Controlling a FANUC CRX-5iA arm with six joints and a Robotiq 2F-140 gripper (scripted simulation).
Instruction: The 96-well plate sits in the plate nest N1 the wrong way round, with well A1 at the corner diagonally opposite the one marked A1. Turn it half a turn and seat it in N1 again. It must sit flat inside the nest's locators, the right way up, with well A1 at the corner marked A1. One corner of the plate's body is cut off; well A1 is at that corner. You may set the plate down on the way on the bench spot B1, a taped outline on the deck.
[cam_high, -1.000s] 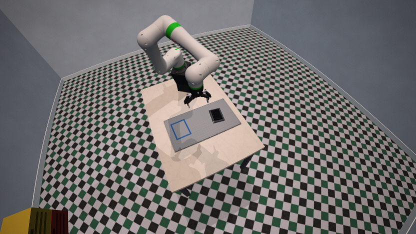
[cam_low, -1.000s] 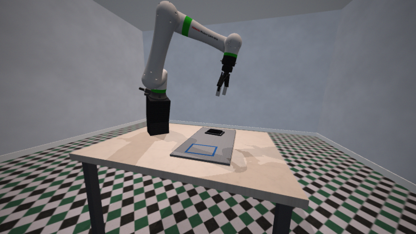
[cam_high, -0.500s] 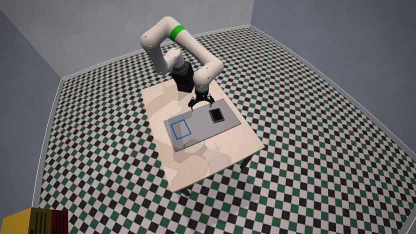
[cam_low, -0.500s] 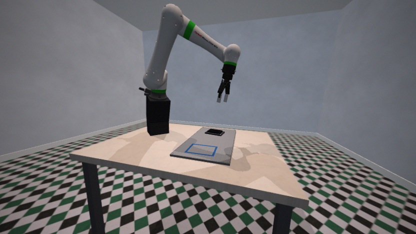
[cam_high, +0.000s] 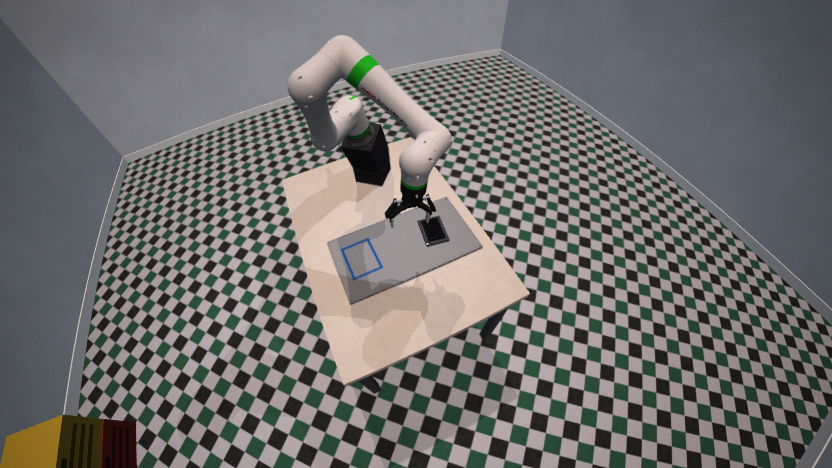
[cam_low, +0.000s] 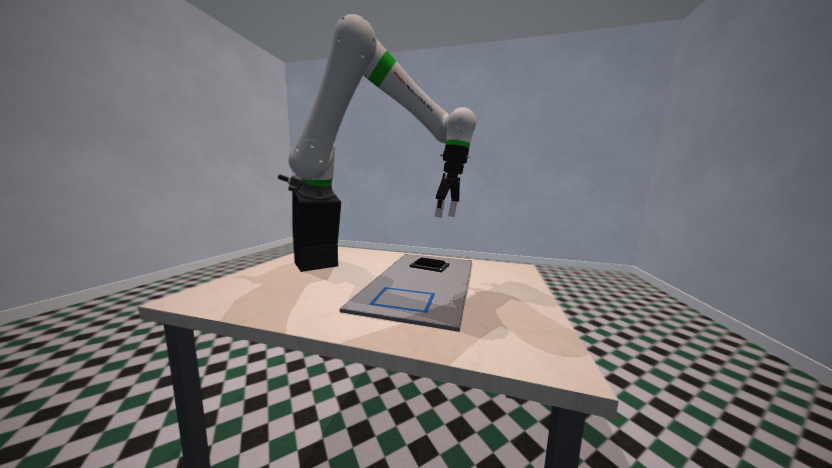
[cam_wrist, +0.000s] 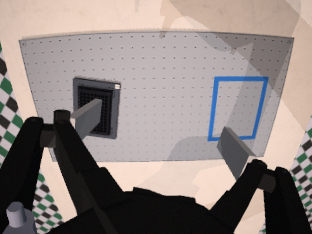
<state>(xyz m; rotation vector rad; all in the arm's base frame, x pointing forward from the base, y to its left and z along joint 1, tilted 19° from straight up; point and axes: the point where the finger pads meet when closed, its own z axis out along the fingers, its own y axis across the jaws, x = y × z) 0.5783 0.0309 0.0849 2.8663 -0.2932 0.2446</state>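
Now: the black 96-well plate 25 cm below my hand, 16 cm to the left of it and 9 cm behind it. Also, from my hand: dark plate nest N1 (27 cm below, 16 cm to the left, 9 cm behind); then white A1 mark (26 cm below, 10 cm to the left, 2 cm behind).
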